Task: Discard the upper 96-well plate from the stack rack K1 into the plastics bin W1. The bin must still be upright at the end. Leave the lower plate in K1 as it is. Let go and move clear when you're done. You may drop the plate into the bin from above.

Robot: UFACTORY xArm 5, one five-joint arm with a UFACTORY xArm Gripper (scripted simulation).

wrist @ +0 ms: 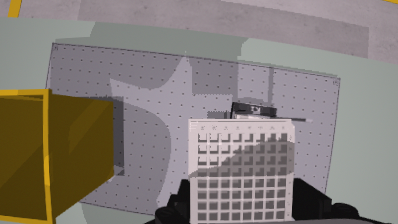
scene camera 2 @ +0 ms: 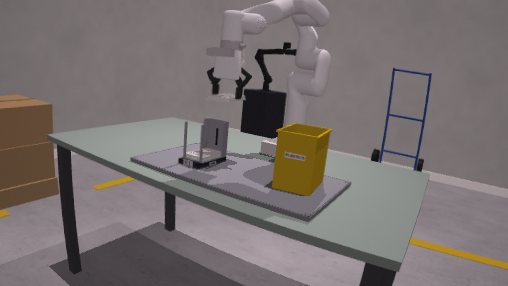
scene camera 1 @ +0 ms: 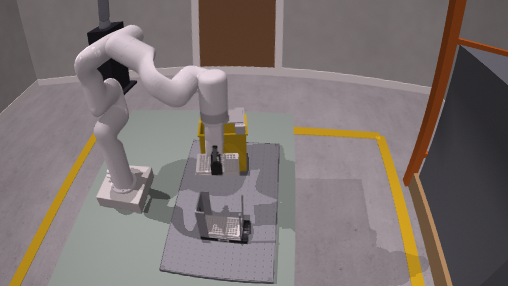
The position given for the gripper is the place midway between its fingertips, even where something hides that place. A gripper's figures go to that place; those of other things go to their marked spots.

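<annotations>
Gripper [wrist: 240,196], 160 mm from the lens. Yellow plastics bin [wrist: 63,144], 310 mm from the lens.
</annotations>
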